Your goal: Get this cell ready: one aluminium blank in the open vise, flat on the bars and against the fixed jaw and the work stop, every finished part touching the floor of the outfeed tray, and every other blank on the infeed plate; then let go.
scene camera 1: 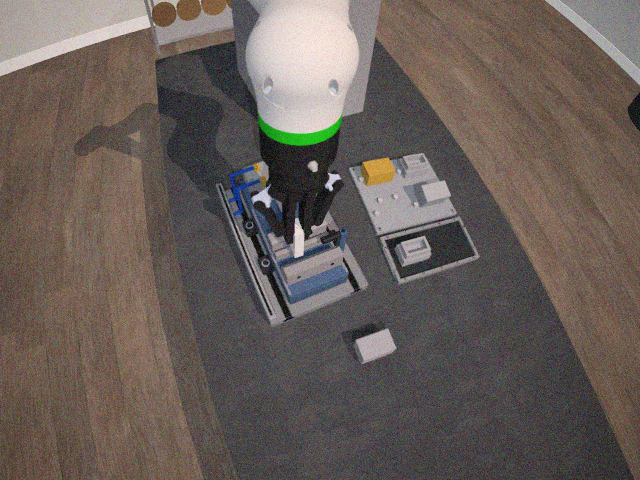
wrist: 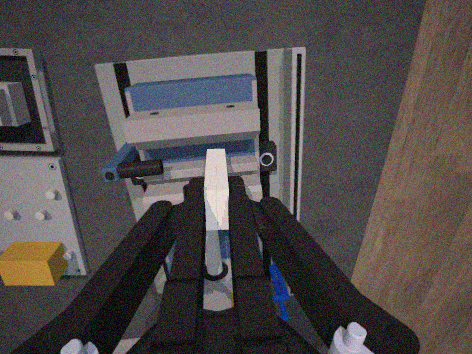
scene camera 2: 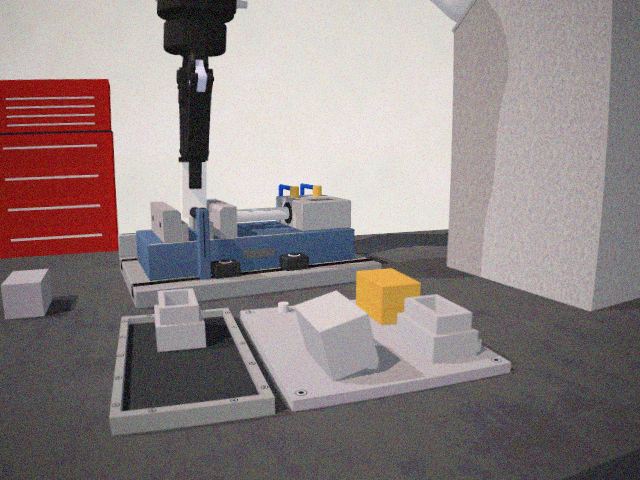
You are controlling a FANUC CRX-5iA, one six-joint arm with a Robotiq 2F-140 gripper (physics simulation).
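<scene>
My gripper is shut, pointing down over the vise jaw gap. A narrow white tip piece is at its fingertips. The fixed jaw is beside the gap, where no blank shows; fingers hide part. The blue work stop stands at its side. One blank is tilted on the infeed plate; another blank is on the dark ground. One pocketed part is on the plate, another in the outfeed tray.
An orange block is at the infeed plate's edge. Small pegs stand on the plate. Blue handles are at the vise's rear. A red cabinet stands behind.
</scene>
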